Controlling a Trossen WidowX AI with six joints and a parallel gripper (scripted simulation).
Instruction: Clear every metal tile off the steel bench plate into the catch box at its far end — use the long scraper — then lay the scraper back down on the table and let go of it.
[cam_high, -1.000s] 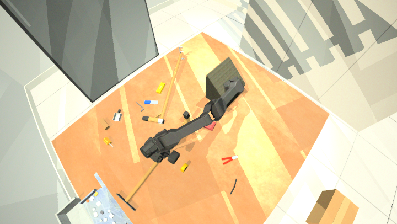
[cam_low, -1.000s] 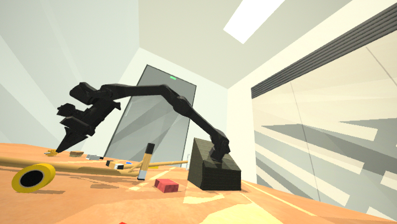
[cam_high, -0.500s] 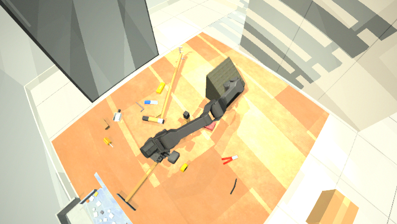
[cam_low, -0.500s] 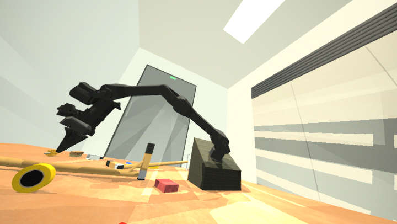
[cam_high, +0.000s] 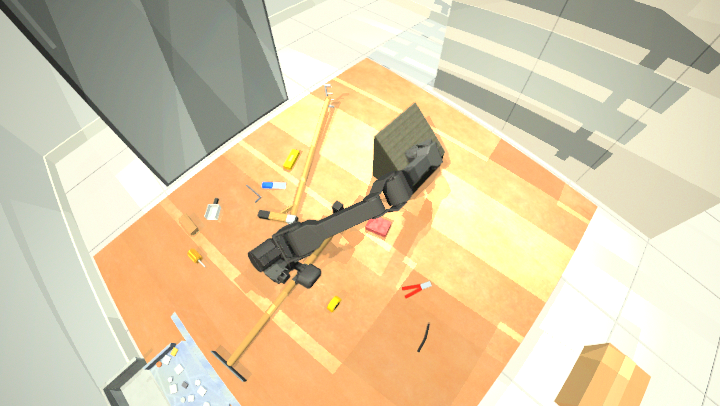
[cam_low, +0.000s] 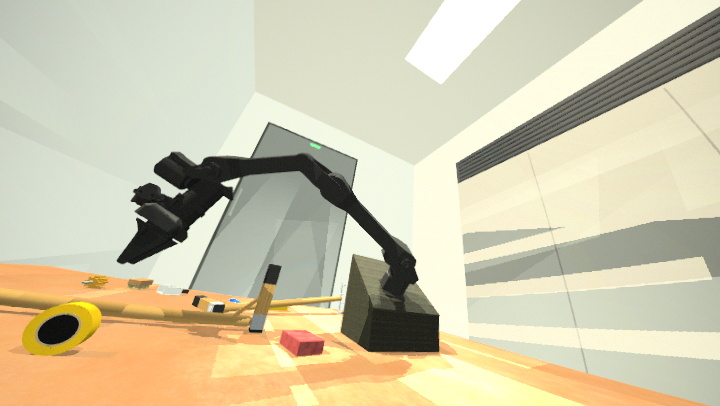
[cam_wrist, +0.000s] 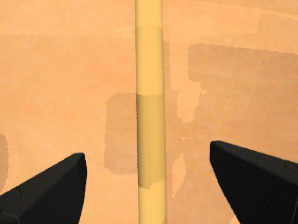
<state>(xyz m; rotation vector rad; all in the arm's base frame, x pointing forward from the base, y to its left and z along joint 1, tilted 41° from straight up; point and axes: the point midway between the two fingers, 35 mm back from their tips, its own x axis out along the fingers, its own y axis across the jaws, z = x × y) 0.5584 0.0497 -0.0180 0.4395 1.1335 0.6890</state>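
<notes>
Right now my gripper tip is 2 cm short of the long scraper and 3 cm above it. The rest, counted from my gripper tip: yellow screwdriver: 21 cm ahead, 31 cm to the right, 8 cm below; red block: 34 cm behind, 3 cm to the left, 8 cm below; yellow tape roll: 5 cm behind, 13 cm to the left, 7 cm below.
</notes>
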